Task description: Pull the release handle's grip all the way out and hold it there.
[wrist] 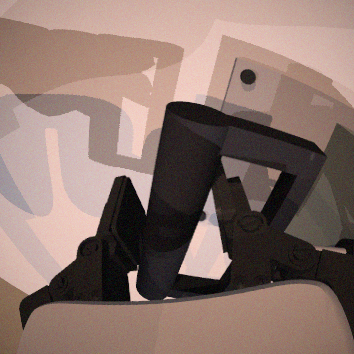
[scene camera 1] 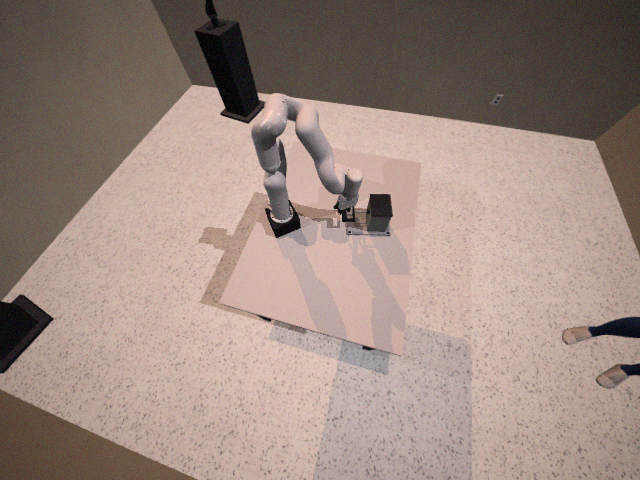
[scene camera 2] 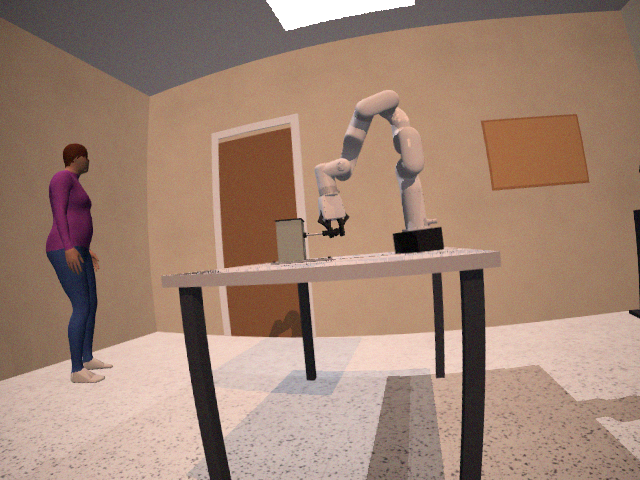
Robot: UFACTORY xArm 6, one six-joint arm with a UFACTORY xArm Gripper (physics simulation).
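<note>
The release handle's grip is a thick dark bar on a black bracket. My gripper is shut on this bar, one finger on each side, with the right finger inside the bracket's opening. The grey-green box with a dark top stands upright. The grip is apart from the box on its robot side, and thin rods show between them. In the wrist view the bar's lower part is near the gripper's body.
The box stands on a pale base plate with dark bolts, on the table. The arm's black base is on the other side of the grip. A person stands away from the table.
</note>
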